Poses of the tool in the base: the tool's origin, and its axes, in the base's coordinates. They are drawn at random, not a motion.
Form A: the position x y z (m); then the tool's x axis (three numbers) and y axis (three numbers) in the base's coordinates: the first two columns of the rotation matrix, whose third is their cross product.
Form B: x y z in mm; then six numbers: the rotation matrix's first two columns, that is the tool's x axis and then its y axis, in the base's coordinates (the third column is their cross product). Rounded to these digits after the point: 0 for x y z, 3 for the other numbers.
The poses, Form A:
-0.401 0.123 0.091 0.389 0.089 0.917 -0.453 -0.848 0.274
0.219 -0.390 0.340 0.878 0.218 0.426 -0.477 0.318 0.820
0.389 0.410 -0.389 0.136 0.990 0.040 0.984 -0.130 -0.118
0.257 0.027 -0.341 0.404 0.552 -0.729 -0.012 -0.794 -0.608
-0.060 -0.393 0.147 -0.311 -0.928 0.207 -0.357 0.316 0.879
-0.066 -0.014 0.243 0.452 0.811 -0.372 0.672 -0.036 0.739
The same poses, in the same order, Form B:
-401 123 91 0.389 0.089 0.917 -0.453 -0.848 0.274
219 -390 340 0.878 0.218 0.426 -0.477 0.318 0.820
389 410 -389 0.136 0.990 0.040 0.984 -0.130 -0.118
257 27 -341 0.404 0.552 -0.729 -0.012 -0.794 -0.608
-60 -393 147 -0.311 -0.928 0.207 -0.357 0.316 0.879
-66 -14 243 0.452 0.811 -0.372 0.672 -0.036 0.739

